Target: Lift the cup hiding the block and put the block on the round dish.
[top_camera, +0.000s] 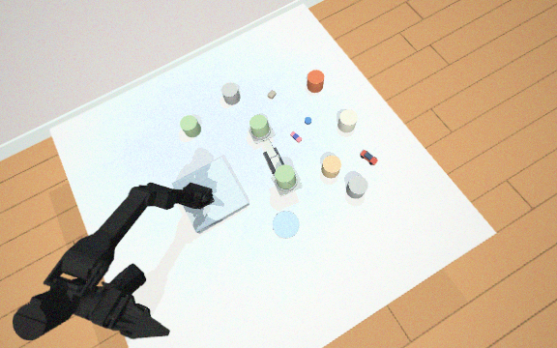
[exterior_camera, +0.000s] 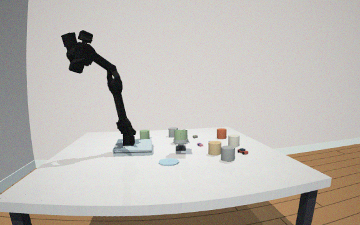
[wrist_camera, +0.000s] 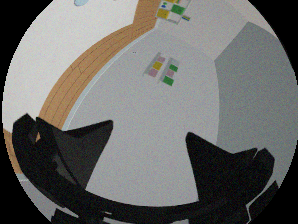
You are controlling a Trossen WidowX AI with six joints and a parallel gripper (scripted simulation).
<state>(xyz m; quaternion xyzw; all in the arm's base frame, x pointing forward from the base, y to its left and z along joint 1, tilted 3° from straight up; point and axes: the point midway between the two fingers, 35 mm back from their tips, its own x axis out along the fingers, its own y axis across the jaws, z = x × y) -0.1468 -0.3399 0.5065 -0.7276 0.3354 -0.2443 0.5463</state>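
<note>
Now: gripper tip 44 cm short of the mint-green block, 53 cm to the right of it and 49 cm above it. From my gripper tip the other things lie so: round light blue dish 33 cm ahead, 15 cm to the left, 53 cm below; then balance beam 43 cm ahead, 40 cm to the left, 50 cm below; then small balance 43 cm ahead, 40 cm to the left, 51 cm below.
</note>
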